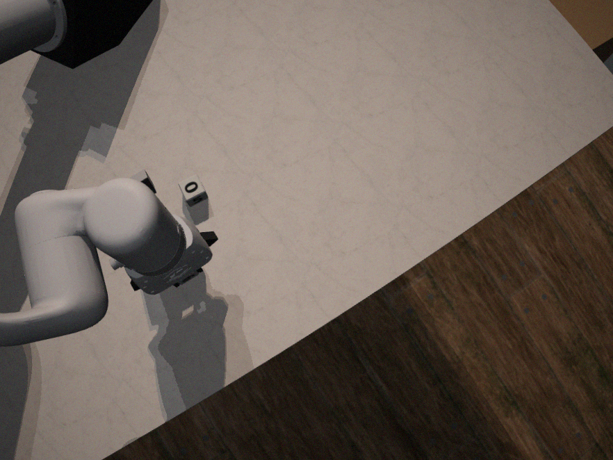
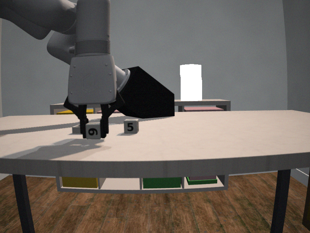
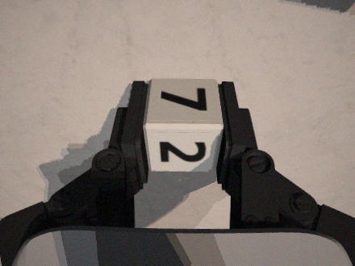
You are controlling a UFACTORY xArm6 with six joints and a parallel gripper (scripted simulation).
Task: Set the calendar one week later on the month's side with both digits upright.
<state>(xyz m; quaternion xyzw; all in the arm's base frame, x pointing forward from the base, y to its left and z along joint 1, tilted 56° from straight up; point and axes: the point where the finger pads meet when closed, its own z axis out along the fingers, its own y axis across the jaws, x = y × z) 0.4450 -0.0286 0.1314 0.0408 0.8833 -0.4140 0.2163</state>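
The white cube lies 10 mm below my hand. From my hand the other things lie so: grey tray 110 mm behind, 20 mm below, 10 mm to the right.
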